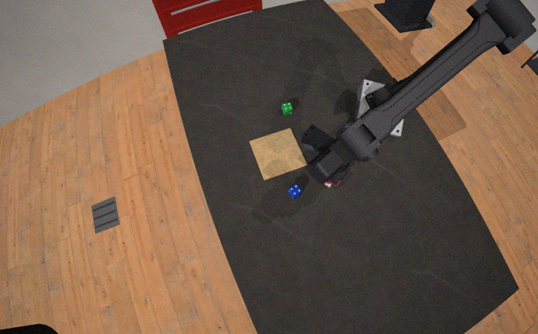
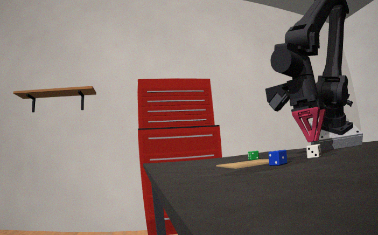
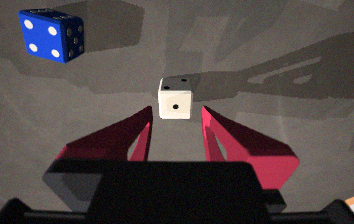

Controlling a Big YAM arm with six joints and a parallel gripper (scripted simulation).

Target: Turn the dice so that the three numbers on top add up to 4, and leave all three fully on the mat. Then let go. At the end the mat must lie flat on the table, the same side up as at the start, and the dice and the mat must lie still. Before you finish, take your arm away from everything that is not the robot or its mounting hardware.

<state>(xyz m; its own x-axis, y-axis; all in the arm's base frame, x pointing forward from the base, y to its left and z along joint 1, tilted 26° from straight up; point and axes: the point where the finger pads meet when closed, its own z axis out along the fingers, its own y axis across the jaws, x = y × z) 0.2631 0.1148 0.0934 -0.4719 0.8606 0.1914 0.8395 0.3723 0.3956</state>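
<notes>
Now: the white die 3 cm below my hand. Round my hand: blue die (11 cm ahead, 3 cm below); then green die (28 cm to the right, 3 cm below, 2 cm ahead); then tan mat (14 cm to the right, 11 cm ahead, 4 cm below).
</notes>
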